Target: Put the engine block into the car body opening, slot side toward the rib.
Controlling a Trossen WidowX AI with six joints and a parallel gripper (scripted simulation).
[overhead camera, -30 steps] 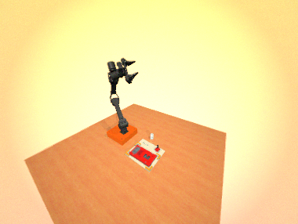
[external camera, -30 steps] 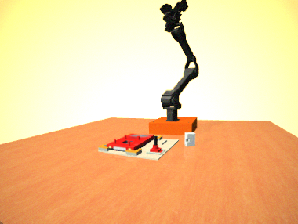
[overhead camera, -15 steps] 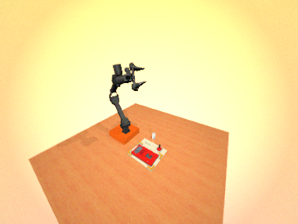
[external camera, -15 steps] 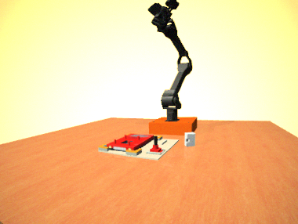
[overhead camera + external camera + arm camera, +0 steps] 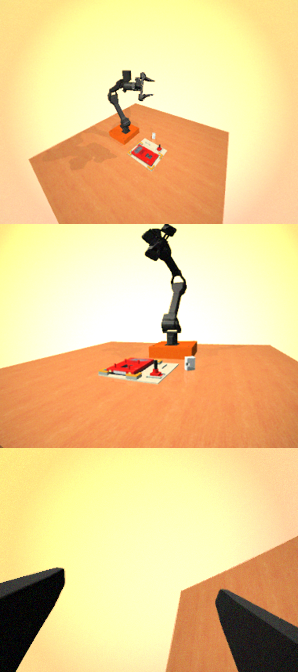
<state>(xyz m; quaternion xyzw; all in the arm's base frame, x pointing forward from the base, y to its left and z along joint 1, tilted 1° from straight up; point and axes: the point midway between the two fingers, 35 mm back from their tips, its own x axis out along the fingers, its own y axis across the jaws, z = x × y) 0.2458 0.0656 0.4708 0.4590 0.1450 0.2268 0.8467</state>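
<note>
Right now the engine block is 50 cm below my gripper tip, 7 cm to the left of it and 4 cm behind it.
</note>
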